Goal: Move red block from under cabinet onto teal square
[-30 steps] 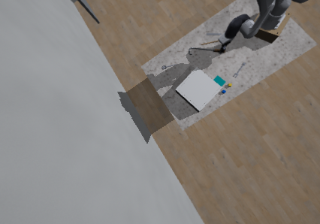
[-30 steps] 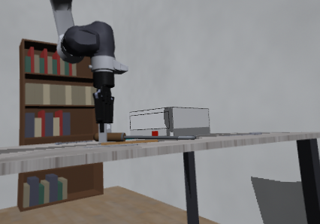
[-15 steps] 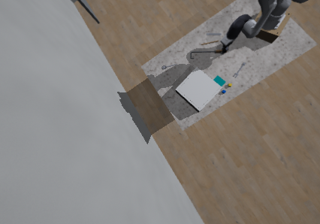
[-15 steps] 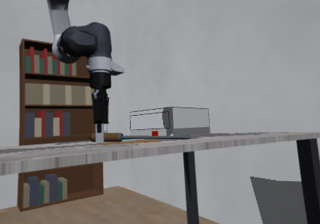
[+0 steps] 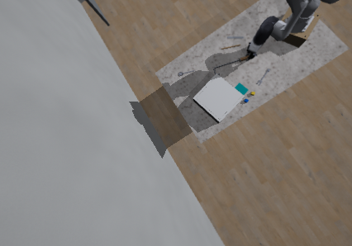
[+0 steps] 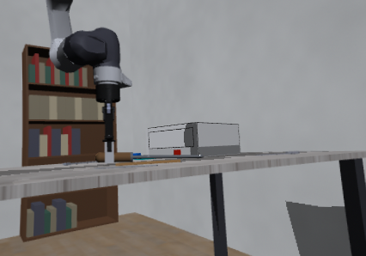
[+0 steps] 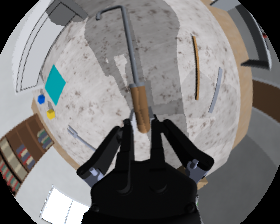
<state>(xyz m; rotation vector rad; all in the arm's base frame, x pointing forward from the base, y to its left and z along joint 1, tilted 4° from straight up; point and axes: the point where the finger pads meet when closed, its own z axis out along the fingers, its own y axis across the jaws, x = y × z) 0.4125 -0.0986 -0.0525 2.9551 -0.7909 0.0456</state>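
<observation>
The teal square is 260 mm ahead of my hand, 170 mm to the left of it and 40 mm below it. From my hand the other things lie so: hooked tool (140 mm ahead, 40 mm to the right, 20 mm below); wooden stick (10 mm ahead, 190 mm to the right, 30 mm below); wrench (30 mm ahead, 220 mm to the left, 30 mm below).
</observation>
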